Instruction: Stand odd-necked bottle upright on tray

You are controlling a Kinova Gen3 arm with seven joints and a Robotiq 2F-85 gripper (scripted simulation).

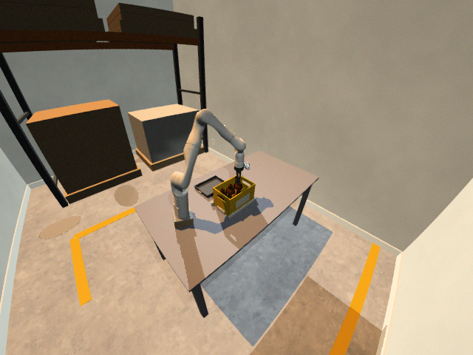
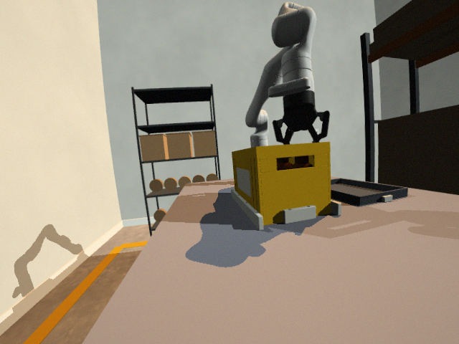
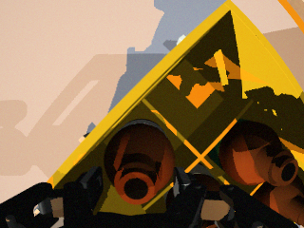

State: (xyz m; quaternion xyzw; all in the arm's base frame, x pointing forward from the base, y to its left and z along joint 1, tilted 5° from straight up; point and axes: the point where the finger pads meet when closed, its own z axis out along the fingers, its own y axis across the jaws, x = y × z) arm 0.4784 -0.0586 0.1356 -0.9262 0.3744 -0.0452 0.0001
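My hand is 180 mm past the brown bottle, 90 mm to the left of it and 70 mm above it. Also, from my hand: dark tray: 90 mm behind, 240 mm to the left, 140 mm below; then yellow crate: 90 mm behind, 50 mm to the right, 70 mm below.
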